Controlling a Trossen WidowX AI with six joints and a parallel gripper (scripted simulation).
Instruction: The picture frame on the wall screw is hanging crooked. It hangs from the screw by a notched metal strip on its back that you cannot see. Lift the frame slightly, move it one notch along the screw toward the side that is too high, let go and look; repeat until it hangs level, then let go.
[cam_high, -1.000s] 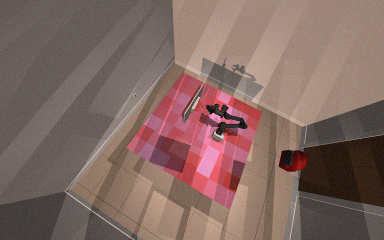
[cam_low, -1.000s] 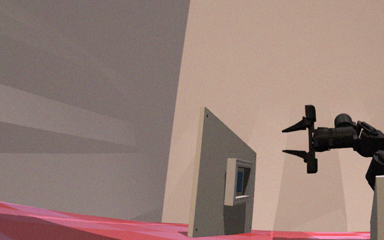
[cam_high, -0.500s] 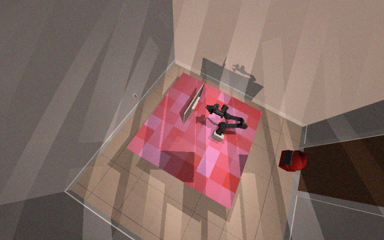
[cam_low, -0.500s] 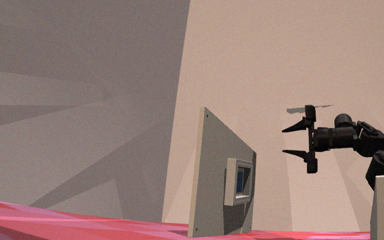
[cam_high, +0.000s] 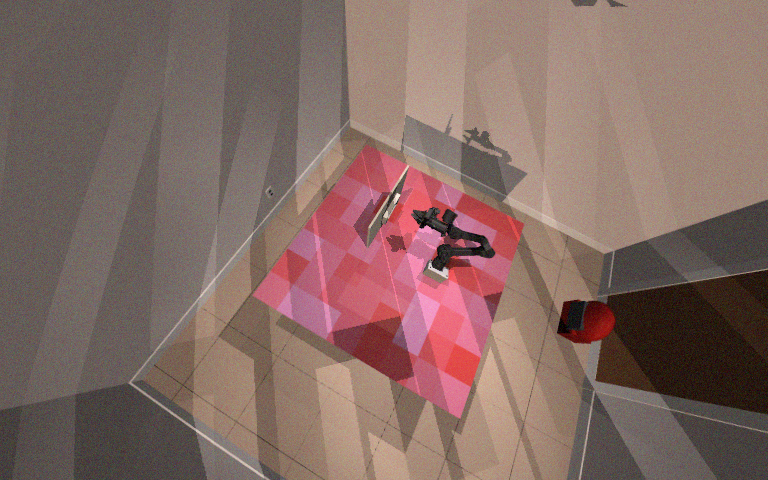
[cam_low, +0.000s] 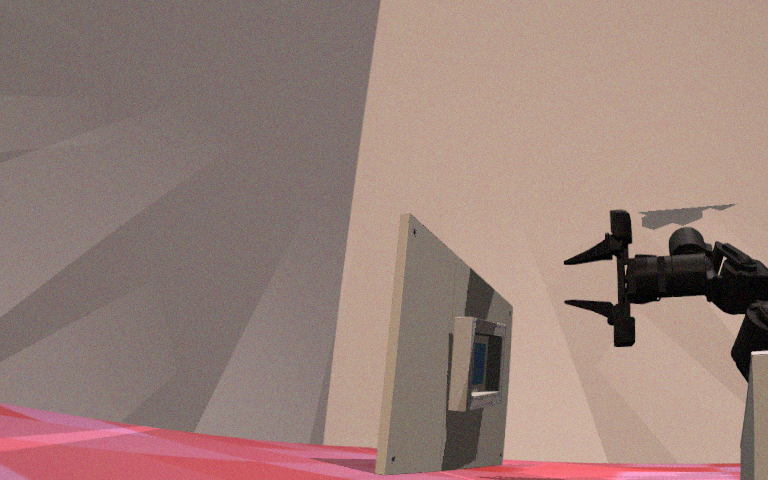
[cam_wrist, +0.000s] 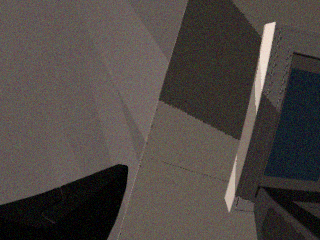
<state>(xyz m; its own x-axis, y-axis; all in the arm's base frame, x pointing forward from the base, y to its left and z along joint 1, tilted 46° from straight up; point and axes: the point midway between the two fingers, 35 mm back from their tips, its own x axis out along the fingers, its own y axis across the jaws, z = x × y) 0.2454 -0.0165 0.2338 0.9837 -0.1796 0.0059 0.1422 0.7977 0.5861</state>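
Right now my gripper tip is 13 cm short of the picture frame, 3 cm to the left of it and 11 cm above it. The rest, counted from my gripper tip: wall panel: 14 cm ahead, 4 cm to the right, 12 cm below.
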